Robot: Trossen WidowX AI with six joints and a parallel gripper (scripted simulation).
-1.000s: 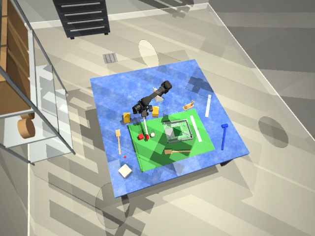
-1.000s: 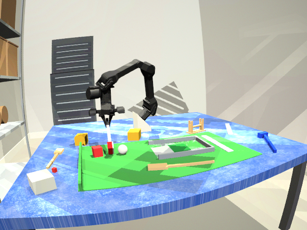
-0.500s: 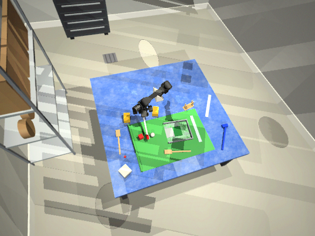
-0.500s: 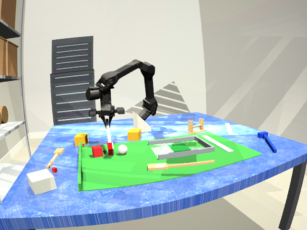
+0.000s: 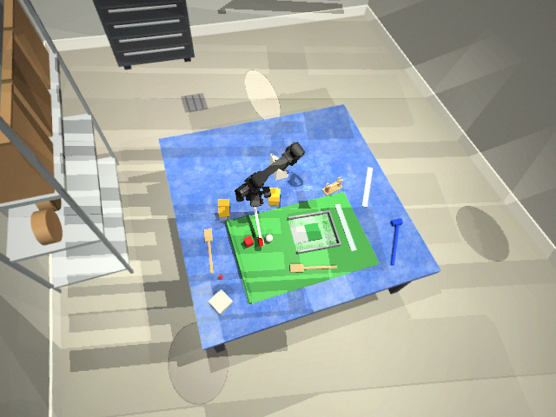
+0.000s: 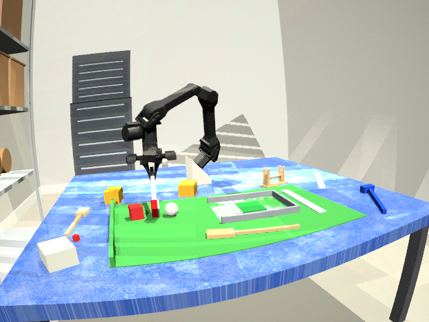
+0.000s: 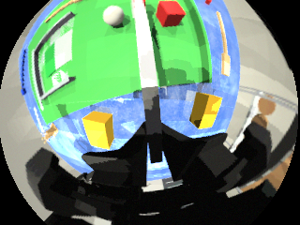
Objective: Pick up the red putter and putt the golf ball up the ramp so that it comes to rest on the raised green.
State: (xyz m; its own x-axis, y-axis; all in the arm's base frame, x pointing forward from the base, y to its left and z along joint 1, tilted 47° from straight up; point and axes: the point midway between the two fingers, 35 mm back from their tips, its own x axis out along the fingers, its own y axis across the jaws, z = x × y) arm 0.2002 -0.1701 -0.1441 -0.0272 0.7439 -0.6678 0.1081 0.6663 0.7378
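My gripper tip is now 120 mm short of the red putter, 10 mm to the left of it and 10 mm above it. Round my gripper tip: white golf ball: 220 mm ahead, 50 mm below, 30 mm to the left; red cube: 210 mm ahead, 80 mm to the right, 50 mm below; grey frame: 300 mm to the left, 240 mm ahead, 70 mm below.
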